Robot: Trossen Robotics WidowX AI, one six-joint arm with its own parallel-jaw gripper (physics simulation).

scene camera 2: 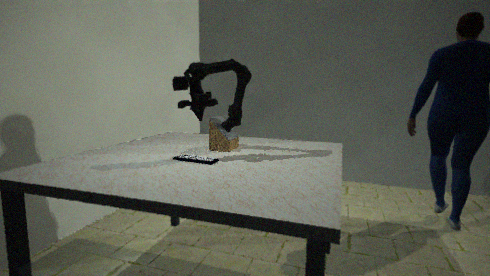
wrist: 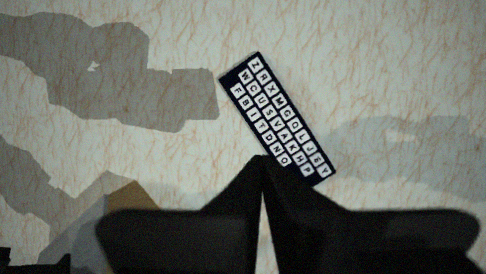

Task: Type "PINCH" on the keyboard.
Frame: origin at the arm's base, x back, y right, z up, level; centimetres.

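Seen in the pictures: gripper, fingertip midpoint: [scene camera 2: 200, 121] [wrist: 260, 162]; arm's base at its link origin: [scene camera 2: 225, 127].
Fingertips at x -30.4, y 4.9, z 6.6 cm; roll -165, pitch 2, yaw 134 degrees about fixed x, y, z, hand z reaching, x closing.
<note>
Offsets run from my fingertips to a thing's top centre. Level surfaces: height alone.
A dark keyboard {dz -17.2, dx -2.6, dy +1.8 cm} [scene camera 2: 196, 159] [wrist: 276, 120] with white letter keys lies flat on the table, slanted in the wrist view. Its keys are in scrambled order. The P key {dz -17.2, dx -1.0, dy +9.3 cm} [wrist: 307, 170], I key {dz -17.2, dx -1.4, dy -2.1 cm} [wrist: 253, 114], N key {dz -17.2, dx -0.1, dy +3.9 cm} [wrist: 276, 149], C key {dz -17.2, dx -4.1, dy -4.6 cm} [wrist: 253, 88] and H key {dz -17.2, dx -1.4, dy +7.3 cm} [wrist: 300, 158] all show. My gripper [scene camera 2: 201, 119] [wrist: 260, 162] is shut with nothing between its fingers. It points down and hangs well above the table. In the wrist view its tips show beside the O key at the keyboard's lower end, and the right finger covers a bit of the lower edge.
A wooden block with a sloped grey top [scene camera 2: 218, 138] [wrist: 131, 196] stands at the arm's base, behind the keyboard. The table {dz -19.0 cm} [scene camera 2: 200, 185] has a dark frame. Shadows of the arm fall on both sides of the keyboard. A person in blue [scene camera 2: 457, 100] stands beyond the table at the right.
</note>
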